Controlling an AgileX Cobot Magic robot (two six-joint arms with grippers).
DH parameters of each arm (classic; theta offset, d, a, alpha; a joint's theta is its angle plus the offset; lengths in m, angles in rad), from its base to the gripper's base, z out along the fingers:
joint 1: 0 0.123 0 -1.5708
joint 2: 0.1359 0 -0.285 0
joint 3: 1.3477 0 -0.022 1.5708
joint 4: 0 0.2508 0 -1.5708
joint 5: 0 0 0.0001 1.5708
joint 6: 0 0.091 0 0
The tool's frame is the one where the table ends.
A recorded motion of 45 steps. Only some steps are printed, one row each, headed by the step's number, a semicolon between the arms.
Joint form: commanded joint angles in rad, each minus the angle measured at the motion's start. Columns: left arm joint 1, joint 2, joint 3, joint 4, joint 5, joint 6; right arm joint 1, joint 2, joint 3, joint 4, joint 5, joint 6.
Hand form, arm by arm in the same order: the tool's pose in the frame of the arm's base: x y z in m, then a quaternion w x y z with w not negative. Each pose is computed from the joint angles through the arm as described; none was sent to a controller.
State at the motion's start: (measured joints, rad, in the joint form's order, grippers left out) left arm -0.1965 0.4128 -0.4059 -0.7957 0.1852 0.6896; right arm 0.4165 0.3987 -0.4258 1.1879 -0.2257 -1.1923
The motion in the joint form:
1: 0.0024 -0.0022 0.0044 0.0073 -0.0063 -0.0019; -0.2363 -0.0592 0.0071 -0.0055 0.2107 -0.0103
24: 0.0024 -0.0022 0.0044 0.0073 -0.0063 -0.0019; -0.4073 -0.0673 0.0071 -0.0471 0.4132 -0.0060
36: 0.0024 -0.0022 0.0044 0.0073 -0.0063 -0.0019; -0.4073 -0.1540 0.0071 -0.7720 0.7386 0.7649
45: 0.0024 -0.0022 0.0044 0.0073 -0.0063 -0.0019; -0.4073 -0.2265 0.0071 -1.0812 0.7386 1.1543
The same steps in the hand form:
1: 0.0910 -0.0297 0.3081 0.67469 0.08019 0.71953 -0.14367; 0.0789 0.0132 0.3322 0.76315 -0.05912 0.64101 0.05668
24: 0.0910 -0.0297 0.3081 0.67469 0.08019 0.71953 -0.14367; 0.0778 0.0162 0.3251 0.73869 -0.08748 0.66733 0.03687
36: 0.0910 -0.0297 0.3081 0.67469 0.08019 0.71953 -0.14367; 0.0590 0.0186 0.2958 0.62600 -0.08928 0.77224 0.06169
45: 0.0910 -0.0297 0.3081 0.67469 0.08019 0.71953 -0.14367; 0.0476 0.0052 0.2963 0.64074 0.00080 0.76668 0.04064

